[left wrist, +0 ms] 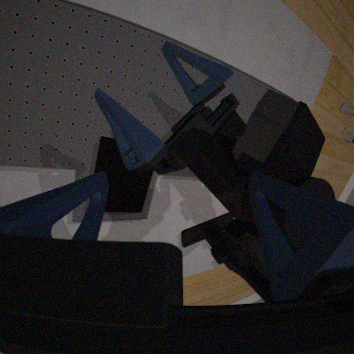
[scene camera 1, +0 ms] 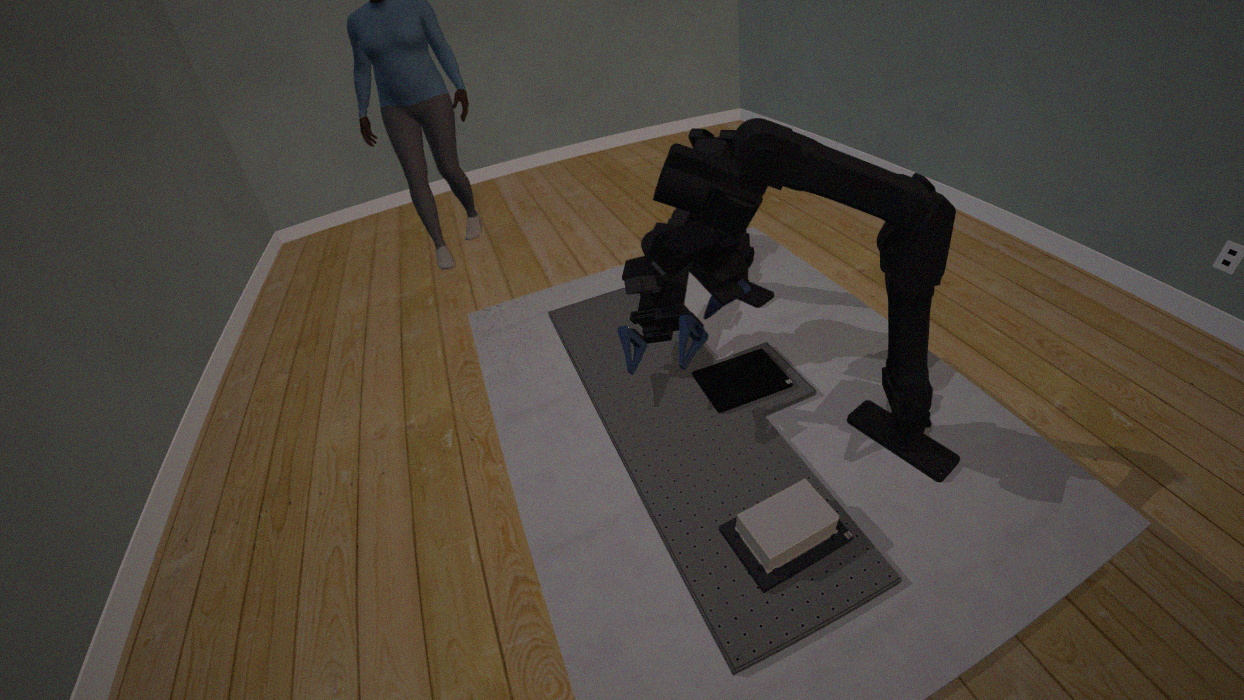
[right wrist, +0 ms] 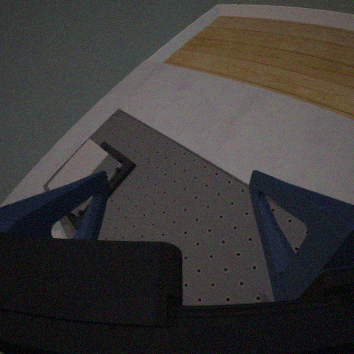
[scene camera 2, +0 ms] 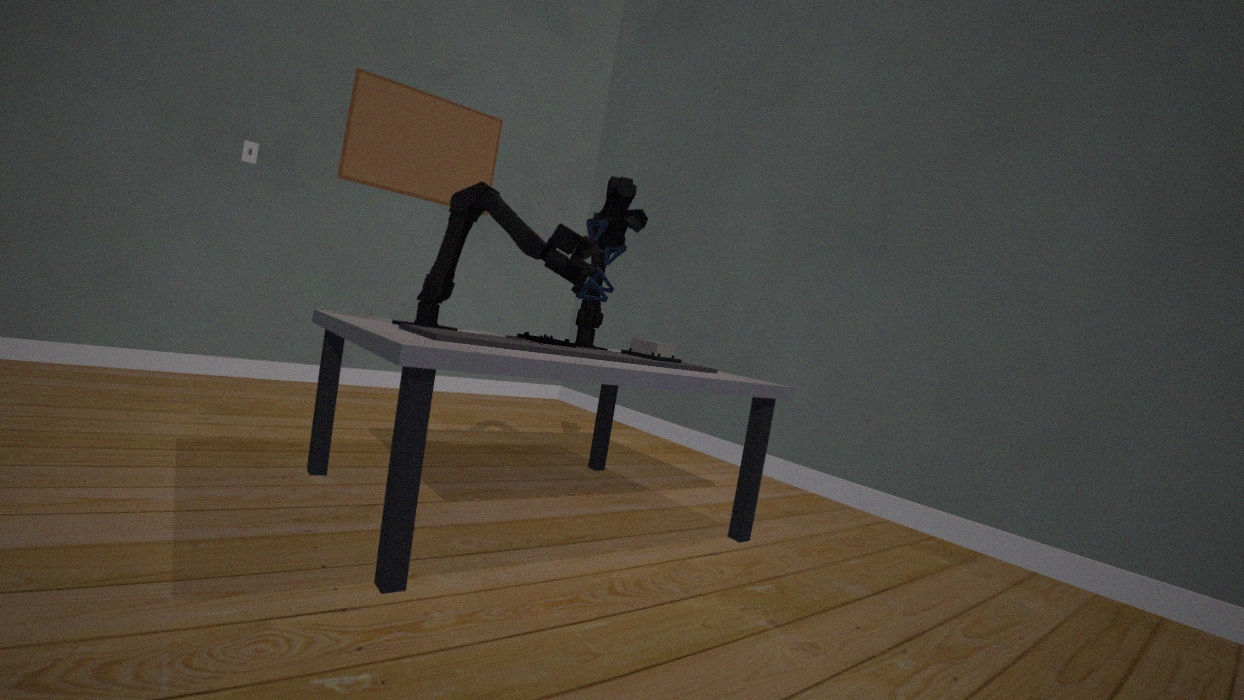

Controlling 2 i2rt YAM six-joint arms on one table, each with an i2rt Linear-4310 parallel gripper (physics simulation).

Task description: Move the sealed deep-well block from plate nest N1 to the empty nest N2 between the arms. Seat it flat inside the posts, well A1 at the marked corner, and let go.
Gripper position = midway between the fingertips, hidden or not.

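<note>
Scene camera 1: left gripper (scene camera 1: 686, 294) open, holds nothing. Right gripper (scene camera 1: 655, 370) open, holds nothing. Pale block (scene camera 1: 777, 530) in view. Left wrist view: left gripper (left wrist: 178, 178). Right gripper (left wrist: 132, 64) there too. Pale block out of frame in the left wrist view. Right wrist view: right gripper (right wrist: 178, 178), pale block (right wrist: 89, 158). Scene camera 2: left gripper (scene camera 2: 599, 255), right gripper (scene camera 2: 610, 295).
</note>
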